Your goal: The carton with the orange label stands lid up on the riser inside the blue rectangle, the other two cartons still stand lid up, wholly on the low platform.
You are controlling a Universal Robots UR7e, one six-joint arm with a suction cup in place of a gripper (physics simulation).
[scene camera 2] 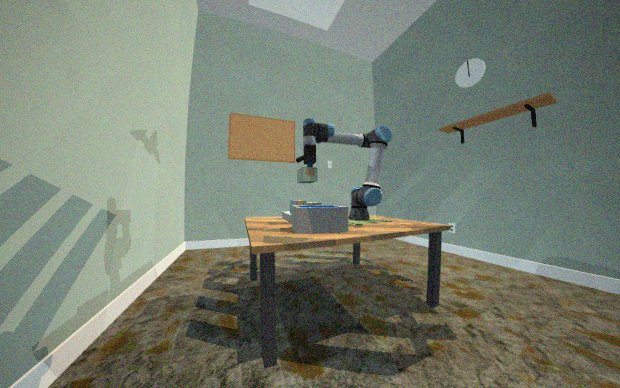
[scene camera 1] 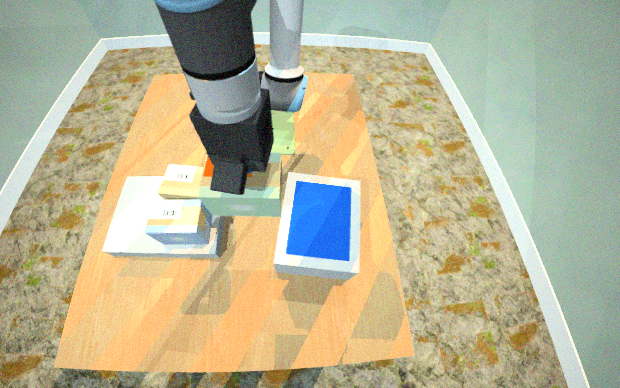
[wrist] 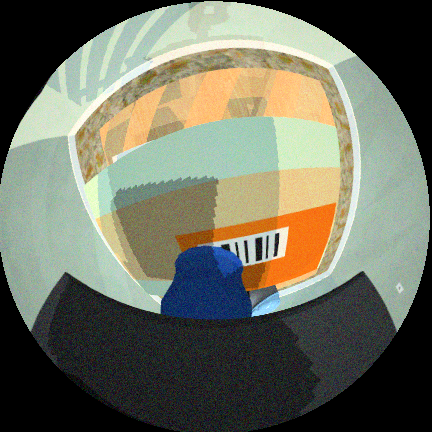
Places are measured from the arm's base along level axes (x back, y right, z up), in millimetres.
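Where they show: hand at its tool point: [wrist: 209, 253]; arm's base at its link origin: [scene camera 2: 359, 219].
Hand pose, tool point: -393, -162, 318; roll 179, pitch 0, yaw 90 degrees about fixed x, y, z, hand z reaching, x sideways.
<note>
Things, the pixels of their top centre, and the offset from my tool point, as dx, dy, dz. Level surfaces: height alone.
- carton with the orange label, top centre: [wrist: 218, 244] [scene camera 1: 241, 172] [scene camera 2: 306, 168] -18, +6, +14
- low platform at its top centre: [scene camera 1: 166, 211] -12, +288, -277
- riser at its top centre: [scene camera 1: 321, 218] [scene camera 2: 317, 206] +17, -149, -205
- blue rectangle at its top centre: [scene camera 1: 321, 218] [scene camera 2: 317, 206] +17, -149, -205
- cream-topped carton at its top centre: [scene camera 1: 186, 180] +59, +220, -197
- blue-sided carton at its top centre: [scene camera 1: 173, 215] [scene camera 2: 297, 200] -50, +204, -180
- wooden table at its surface level: dz -326
My suction gripper [scene camera 2: 310, 165] [wrist: 207, 255] is shut on the carton with the orange label [scene camera 1: 245, 206] [scene camera 2: 307, 175] [wrist: 310, 240]. The carton hangs level, lid up, high above the table; in scene camera 1 it shows between the low platform [scene camera 1: 125, 220] and the riser [scene camera 1: 315, 272] [scene camera 2: 320, 222]. The blue rectangle [scene camera 1: 320, 220] lies on the riser's top. A cream-topped carton [scene camera 1: 182, 175] and a blue-sided carton [scene camera 1: 180, 235] stand lid up on the platform. The held carton hides part of the cream-topped one in scene camera 1. The wrist hides the cup there.
The wooden table [scene camera 1: 250, 320] [scene camera 2: 400, 227] bears the platform, the riser and the arm's base. A green base plate [scene camera 1: 284, 132] lies under the arm at the back. A wall shelf [scene camera 2: 500, 114] and a brown board [scene camera 2: 262, 137] are on the walls.
</note>
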